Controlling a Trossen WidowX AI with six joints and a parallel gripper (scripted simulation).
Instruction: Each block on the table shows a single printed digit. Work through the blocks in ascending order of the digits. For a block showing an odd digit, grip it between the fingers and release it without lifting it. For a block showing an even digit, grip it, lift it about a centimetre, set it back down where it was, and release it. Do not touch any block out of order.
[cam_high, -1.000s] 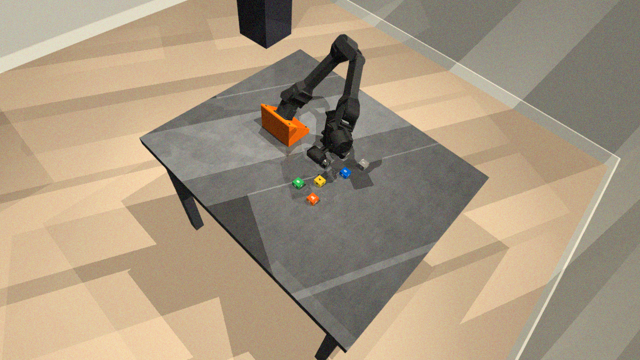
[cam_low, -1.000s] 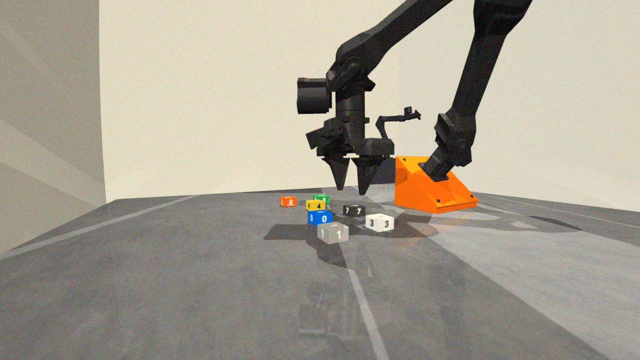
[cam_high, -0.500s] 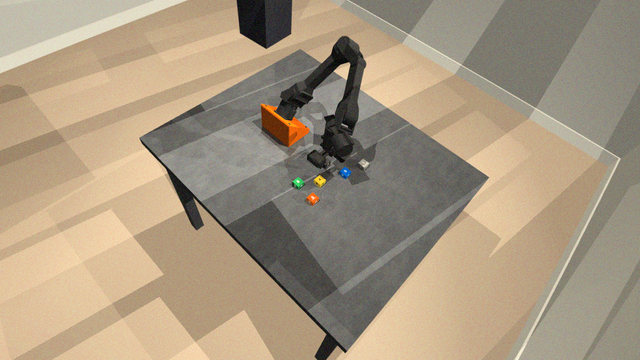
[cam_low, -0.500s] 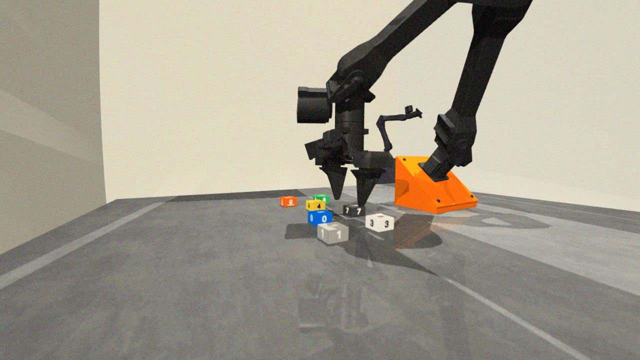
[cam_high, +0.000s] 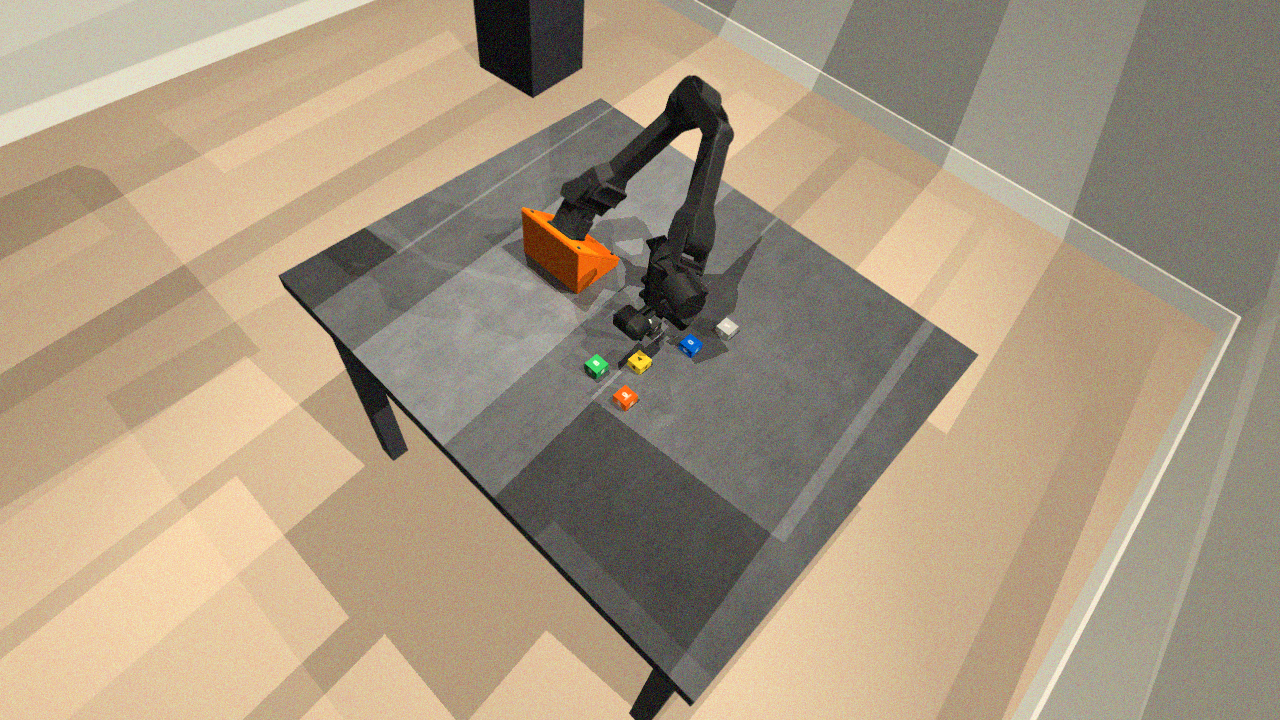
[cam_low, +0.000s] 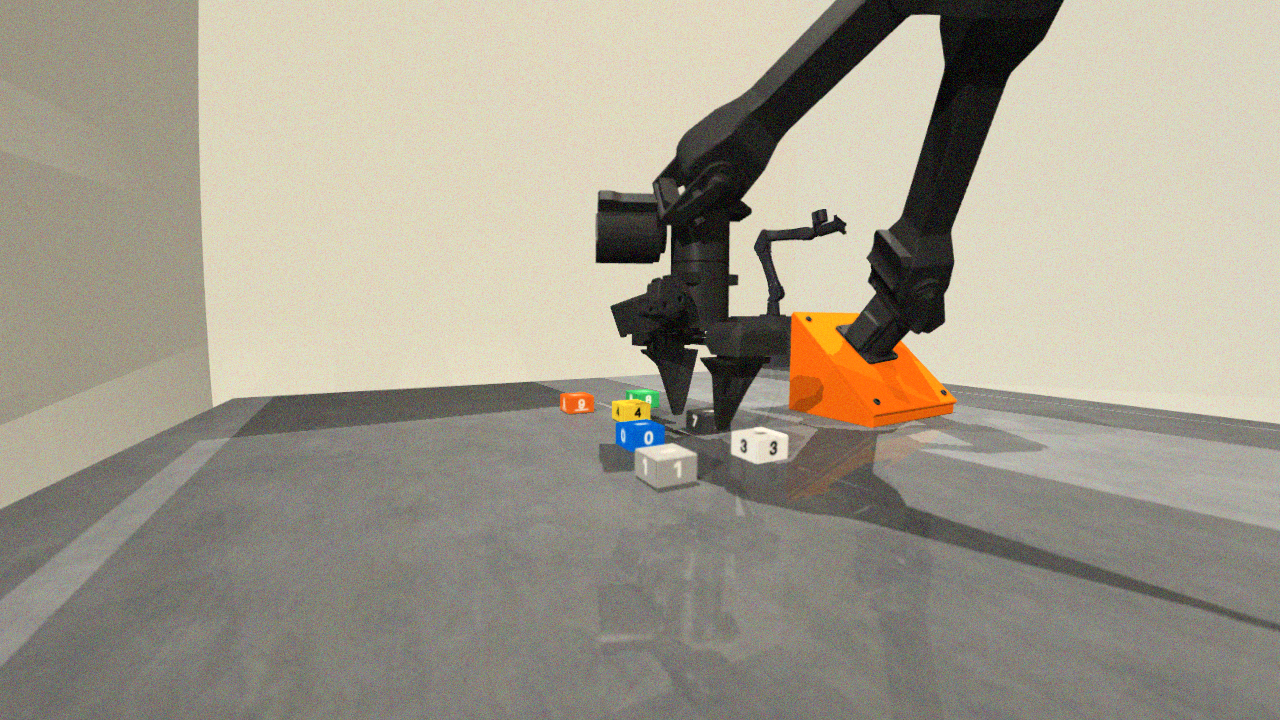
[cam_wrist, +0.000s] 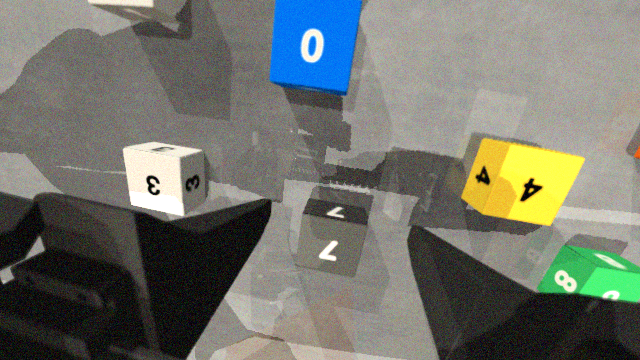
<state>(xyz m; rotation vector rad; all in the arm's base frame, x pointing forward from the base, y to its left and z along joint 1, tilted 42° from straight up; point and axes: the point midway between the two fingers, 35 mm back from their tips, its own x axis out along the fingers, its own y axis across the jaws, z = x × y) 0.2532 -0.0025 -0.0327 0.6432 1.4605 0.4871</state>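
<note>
Right now my gripper tip is 1 cm past the black 7 block. Round my gripper tip: white 3 block (10 cm to the left, 1 cm ahead); then blue 0 block (8 cm ahead, 2 cm to the left); then yellow 4 block (8 cm to the right, 3 cm ahead).
</note>
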